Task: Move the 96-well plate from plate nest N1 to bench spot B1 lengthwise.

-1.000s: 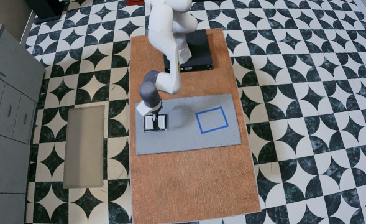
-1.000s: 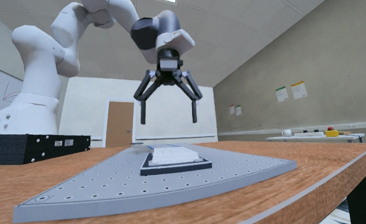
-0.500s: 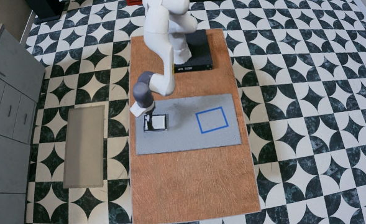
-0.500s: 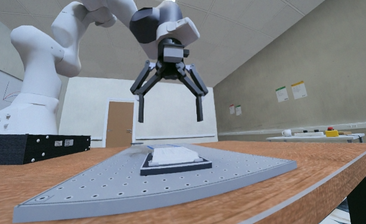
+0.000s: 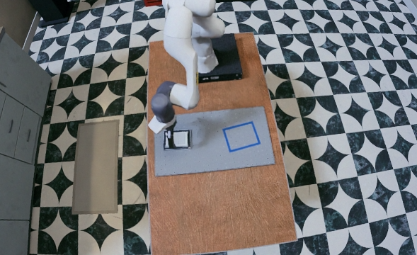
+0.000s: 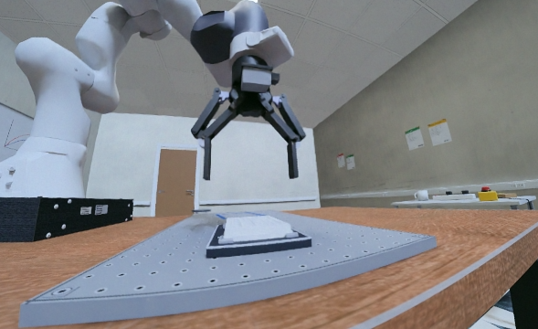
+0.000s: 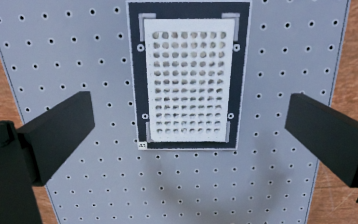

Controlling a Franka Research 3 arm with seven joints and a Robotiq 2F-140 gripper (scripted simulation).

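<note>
Now: the white 96-well plate 80 mm below my hand. Round my hand: dark plate nest: 100 mm below.
</note>
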